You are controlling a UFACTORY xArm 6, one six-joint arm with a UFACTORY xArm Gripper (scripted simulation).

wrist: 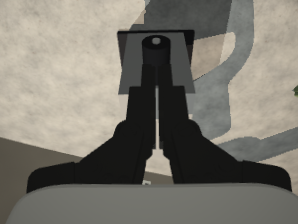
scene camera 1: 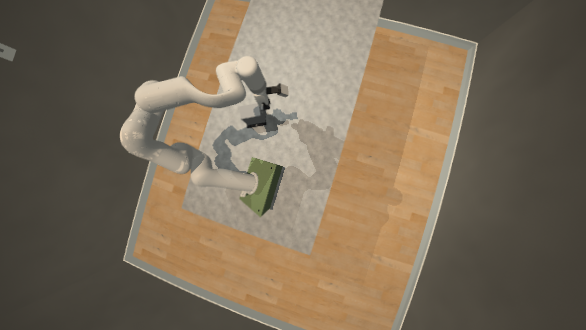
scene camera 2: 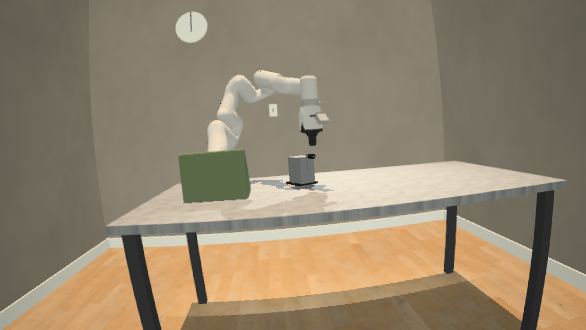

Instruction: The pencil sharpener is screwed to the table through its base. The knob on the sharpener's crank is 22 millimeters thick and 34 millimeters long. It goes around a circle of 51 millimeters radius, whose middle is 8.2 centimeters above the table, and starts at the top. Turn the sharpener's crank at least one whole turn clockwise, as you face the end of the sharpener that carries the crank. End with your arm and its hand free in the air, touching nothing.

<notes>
The pictures show: my gripper and a grey pencil sharpener.
</notes>
